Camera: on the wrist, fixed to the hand. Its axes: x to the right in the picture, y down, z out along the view.
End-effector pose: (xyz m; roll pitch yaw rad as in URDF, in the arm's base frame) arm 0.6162 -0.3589 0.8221 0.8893 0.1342 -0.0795
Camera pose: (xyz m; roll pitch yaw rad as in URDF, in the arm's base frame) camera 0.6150 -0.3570 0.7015 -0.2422 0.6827 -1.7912
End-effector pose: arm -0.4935 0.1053 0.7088 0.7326 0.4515 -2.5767
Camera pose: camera -0.4701 0.1401 0.5957 -0.5738 0.4673 1.8582
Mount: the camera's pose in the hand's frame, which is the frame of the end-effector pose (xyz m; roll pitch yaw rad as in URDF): 0.0148 -0.0918 -0.0768 -0.0447 -0.1948 -1.5948
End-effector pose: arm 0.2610 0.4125 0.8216 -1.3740 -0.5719 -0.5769
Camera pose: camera 0.1865 0.3497 0.8927 1.5185 -0.9753 2.5682
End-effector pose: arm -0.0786 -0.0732 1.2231 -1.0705 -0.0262 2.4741
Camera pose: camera -0.0203 0.0228 1.2672 0.1111 -1.2614 0.7433
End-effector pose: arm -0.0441 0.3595 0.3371 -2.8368 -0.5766 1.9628
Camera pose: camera -0.0875 0.2955 0.4297 2.5112 -0.0792 -2.6697
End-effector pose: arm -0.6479 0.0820 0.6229 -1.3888 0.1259 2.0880
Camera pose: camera -0.5798 0.1487 0.6968 -1.7443 -1.4676 2.2132
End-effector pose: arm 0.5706 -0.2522 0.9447 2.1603 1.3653 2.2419
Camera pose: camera 0.4992 -0.3470 0.9234 -1.6998 0.1660 -1.3000
